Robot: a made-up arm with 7 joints.
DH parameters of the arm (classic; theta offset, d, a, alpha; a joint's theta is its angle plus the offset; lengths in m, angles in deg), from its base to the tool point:
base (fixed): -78.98 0 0.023 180
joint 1: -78.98 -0.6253 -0.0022 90
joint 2: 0 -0.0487 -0.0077 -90
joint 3: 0 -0.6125 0.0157 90
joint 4: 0 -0.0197 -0.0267 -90
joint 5: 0 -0.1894 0.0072 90
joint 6: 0 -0.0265 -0.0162 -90
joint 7: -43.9 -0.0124 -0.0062 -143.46
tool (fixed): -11.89 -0.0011 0 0
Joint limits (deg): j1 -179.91..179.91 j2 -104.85..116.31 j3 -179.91..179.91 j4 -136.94..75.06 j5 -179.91..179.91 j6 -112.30..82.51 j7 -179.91..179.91
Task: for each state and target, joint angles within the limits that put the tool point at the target. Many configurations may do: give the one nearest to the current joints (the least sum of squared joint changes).
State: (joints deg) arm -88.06 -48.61 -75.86 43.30 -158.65 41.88 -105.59
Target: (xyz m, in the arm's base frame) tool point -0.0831 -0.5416 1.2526
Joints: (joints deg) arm -80.39 -39.37 -75.74 16.15 -166.59 45.58 -103.99
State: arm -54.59 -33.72 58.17 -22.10 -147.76 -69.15 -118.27
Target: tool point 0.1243 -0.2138 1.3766
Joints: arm -82.10 -16.09 61.13 31.86 -141.48 -73.31 -116.03
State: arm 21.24 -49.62 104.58 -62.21 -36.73 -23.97 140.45
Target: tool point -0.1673 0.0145 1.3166
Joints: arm -19.64 -17.79 134.44 -55.52 -39.06 -26.85 140.78
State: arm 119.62 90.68 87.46 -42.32 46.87 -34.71 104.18
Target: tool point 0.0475 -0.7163 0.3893
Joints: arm 94.15 110.89 91.88 -37.86 47.47 -33.04 104.39
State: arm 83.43 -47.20 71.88 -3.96 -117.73 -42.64 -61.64
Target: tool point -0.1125 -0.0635 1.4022
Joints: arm 74.49 -2.87 47.40 23.74 -125.93 -63.16 -55.93
